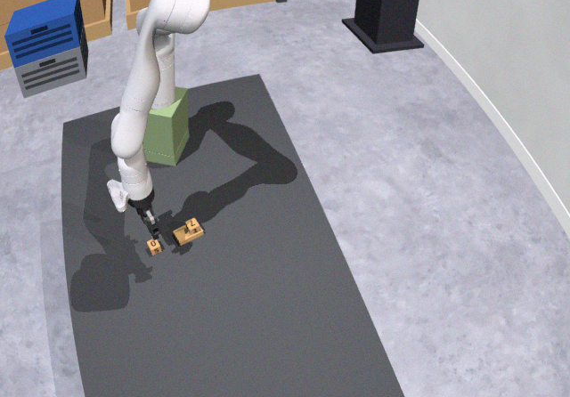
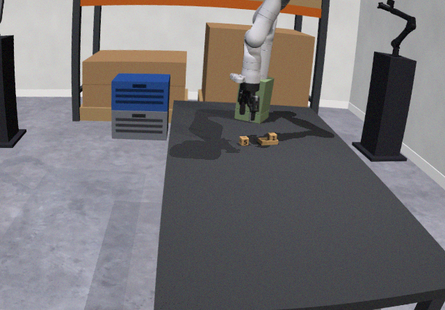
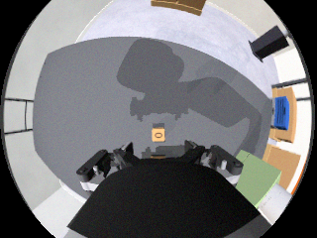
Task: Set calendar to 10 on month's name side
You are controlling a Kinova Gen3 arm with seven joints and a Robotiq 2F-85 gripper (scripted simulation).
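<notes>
Now: the wooden calendar tray 2 cm behind my hand, 10 cm to the left of it and 11 cm below it.
</notes>
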